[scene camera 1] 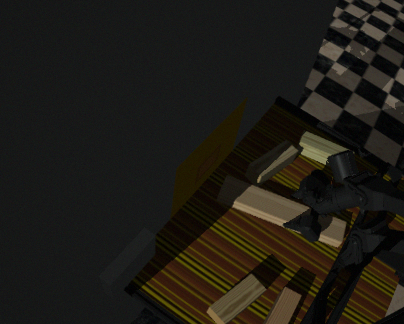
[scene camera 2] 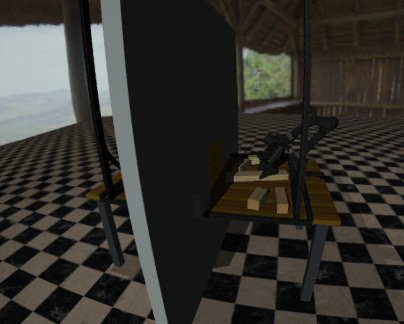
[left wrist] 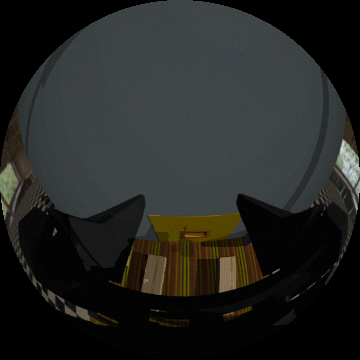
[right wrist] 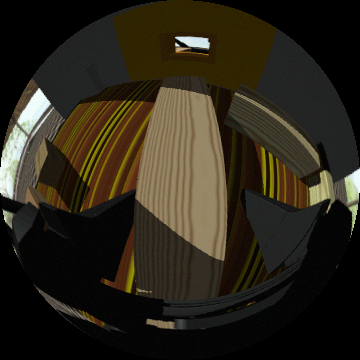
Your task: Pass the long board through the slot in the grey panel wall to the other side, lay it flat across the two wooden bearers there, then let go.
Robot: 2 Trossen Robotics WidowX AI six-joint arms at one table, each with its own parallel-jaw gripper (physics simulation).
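Frame: origin at the left arm's base, x ahead, y left, z up, level; centimetres.
Seen in the pictures: left gripper, fingertip midpoint: (left wrist: 192,199); right gripper, fingertip midpoint: (scene camera 1: 287,211) (scene camera 2: 257,175) (right wrist: 192,194); right arm's base, link origin: (scene camera 1: 352,260).
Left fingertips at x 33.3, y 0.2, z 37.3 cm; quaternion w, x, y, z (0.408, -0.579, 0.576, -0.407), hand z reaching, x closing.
Offsets run from my left fingertips to a thing's top centre. "spot": to the spot under its first point.
The long board @(dx +36.2, dy +1.0, dz -36.0 cm) (scene camera 1: 267,204) (scene camera 2: 250,176) (right wrist: 180,160) lies flat on the striped table, one end towards the wall. The slot's brown frame @(spot: dx +9.8, dy +0.3, dz -30.8 cm) (left wrist: 183,234) (right wrist: 167,47) sits in a yellow patch @(spot: dx +15.1, dy -13.5, dz -25.9 cm) (scene camera 1: 185,177) (scene camera 2: 214,160) on the grey panel wall (scene camera 1: 100,100) (scene camera 2: 175,125). My right gripper (scene camera 1: 290,209) (right wrist: 192,194) is open and empty above the board, one finger on each side of it in the right wrist view. My left gripper (left wrist: 192,199) is open and empty beyond the wall, facing it. Two wooden bearers @(dx -9.7, dy +10.9, dz -35.4 cm) (left wrist: 154,275) @(dx -11.3, dy -14.8, dz -35.4 cm) (left wrist: 227,274) lie there, side by side and apart.
Short wooden blocks @(dx +39.2, dy -26.0, dz -34.5 cm) (scene camera 1: 237,299) @(dx +49.2, dy -25.2, dz -34.8 cm) (scene camera 1: 284,307) stand at the bottom in scene camera 1. Another block @(dx +26.4, dy +11.9, dz -34.2 cm) (scene camera 1: 277,162) (right wrist: 275,130) and a pale block @(dx +37.1, dy +26.6, dz -34.5 cm) (scene camera 1: 322,148) (right wrist: 320,192) lie near the board. A grey block @(spot: dx +16.7, dy -34.7, dz -29.2 cm) (scene camera 1: 127,257) (scene camera 2: 197,205) is beside the wall.
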